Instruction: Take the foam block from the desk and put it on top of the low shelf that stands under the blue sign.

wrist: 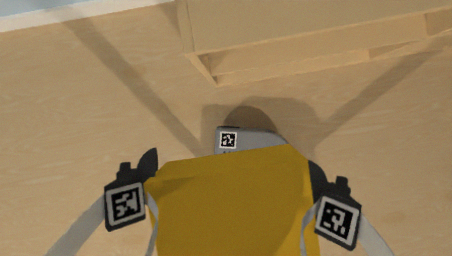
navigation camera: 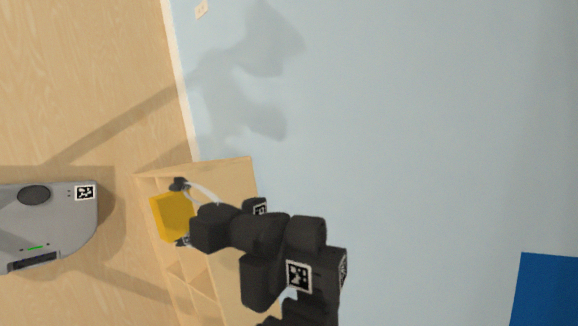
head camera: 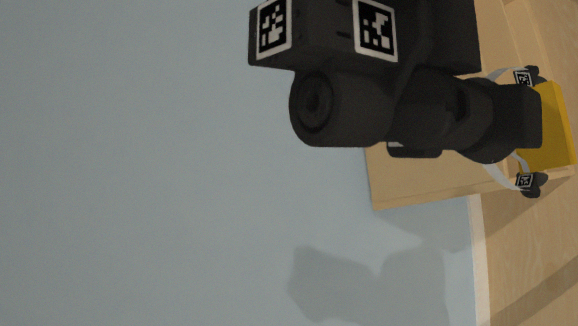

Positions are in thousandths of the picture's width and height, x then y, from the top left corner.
Labels:
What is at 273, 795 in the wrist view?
The gripper.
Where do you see a yellow foam block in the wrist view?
581, 760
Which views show the gripper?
The wrist view, the navigation camera view and the head camera view: all of them.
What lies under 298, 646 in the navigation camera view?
A yellow foam block.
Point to the gripper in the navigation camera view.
304, 646

